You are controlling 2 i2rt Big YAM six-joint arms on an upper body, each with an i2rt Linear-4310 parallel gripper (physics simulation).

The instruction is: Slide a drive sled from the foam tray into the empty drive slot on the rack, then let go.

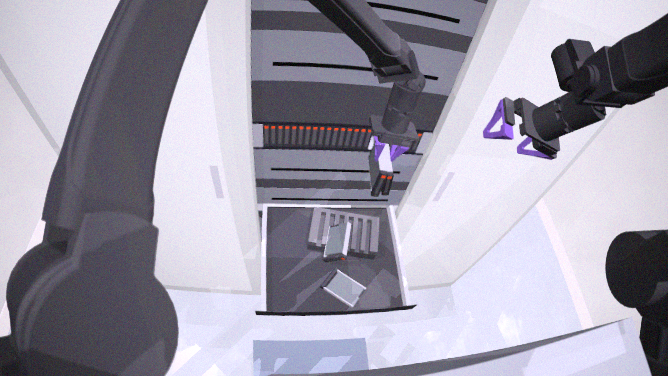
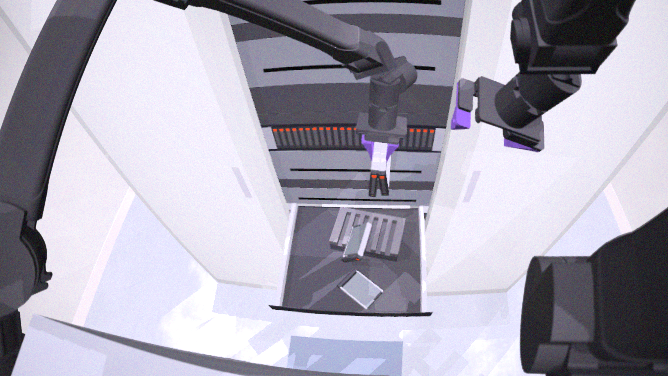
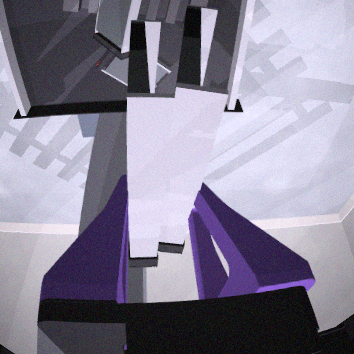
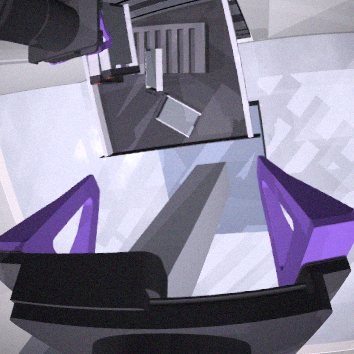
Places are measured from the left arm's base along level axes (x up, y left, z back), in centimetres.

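Pixels of known places: left gripper, fingertip midpoint: (image 1: 382,161) (image 2: 379,160) (image 3: 157,184) (image 4: 100,44); right gripper, fingertip midpoint: (image 1: 501,142) (image 2: 479,134) (image 4: 173,172).
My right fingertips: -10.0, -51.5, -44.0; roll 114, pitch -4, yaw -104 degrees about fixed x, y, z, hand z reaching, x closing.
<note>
Ahead of a thing's pixels: the offset from my right fingertips to its top centre, as dx, dy, dz. "spot": to the spot under its first point.
My left gripper (image 1: 387,154) (image 2: 380,150) (image 3: 157,184) is shut on what look like two drive sleds side by side {spot: -20.3, +15.7, -11.1} (image 1: 385,164) (image 2: 378,162) (image 3: 165,140), white-edged with black, orange-marked handles. It holds them in front of the rack's drive row {spot: -28.1, +29.8, -26.2} (image 1: 315,138) (image 2: 320,139), above the open drawer. The arm hides part of the row; no empty slot shows. My right gripper (image 1: 505,141) (image 2: 487,137) (image 4: 173,172) is open and empty, off to the right. The grey slotted foam tray {-57.1, +18.2, -16.0} (image 1: 371,235) (image 2: 395,240) (image 4: 200,50) lies in the drawer.
One sled {-51.9, +21.5, -10.6} (image 1: 336,242) (image 2: 355,242) (image 4: 158,70) lies tilted on the foam tray. Another sled {-60.9, +19.8, +2.2} (image 1: 345,287) (image 2: 361,290) (image 4: 178,116) lies on the drawer floor. The drawer's black front edge {spot: -61.2, +22.9, +10.8} (image 1: 335,313) (image 2: 350,313) is toward the viewer. White panels flank the rack on both sides.
</note>
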